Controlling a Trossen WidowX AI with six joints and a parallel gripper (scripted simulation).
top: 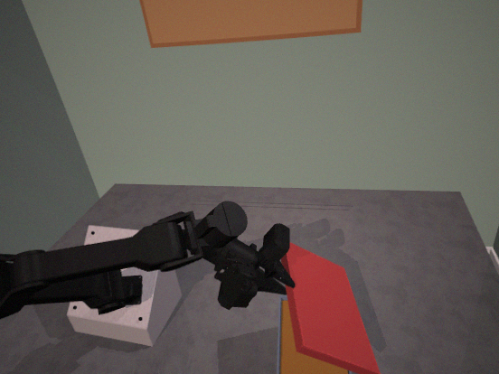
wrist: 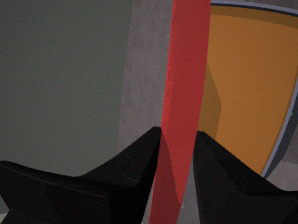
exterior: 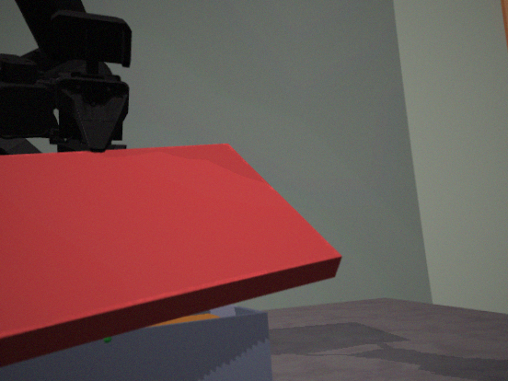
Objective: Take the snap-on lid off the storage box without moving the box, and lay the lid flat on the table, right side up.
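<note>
Now: the red lid 6 cm ahead of my gripper tip, 2 cm to the left of it and 5 cm below it. From my gripper tip the other things lie so: storage box (3 cm ahead, 17 cm below).
</note>
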